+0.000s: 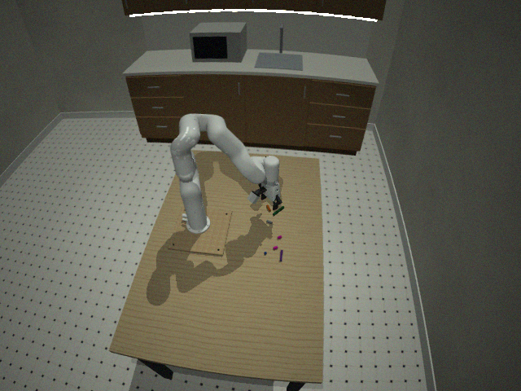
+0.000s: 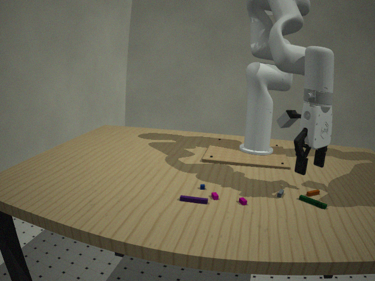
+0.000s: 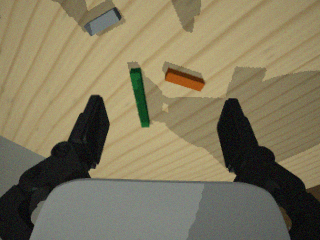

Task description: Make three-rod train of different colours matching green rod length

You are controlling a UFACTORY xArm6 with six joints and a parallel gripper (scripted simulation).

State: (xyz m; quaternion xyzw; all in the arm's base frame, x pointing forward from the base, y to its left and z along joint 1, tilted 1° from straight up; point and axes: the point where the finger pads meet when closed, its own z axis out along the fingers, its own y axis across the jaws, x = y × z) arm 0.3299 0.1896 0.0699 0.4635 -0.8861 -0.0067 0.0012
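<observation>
Now: hand 26 cm to the left of the blue rod, 7 cm above it and 5 cm short of it. From my hand the other things lie so: grey rod: 7 cm to the right, 7 cm below, 2 cm ahead; then green rod: 7 cm below, 5 cm ahead, 2 cm to the left; then orange rod: 7 cm below, 2 cm to the left, 1 cm behind.
</observation>
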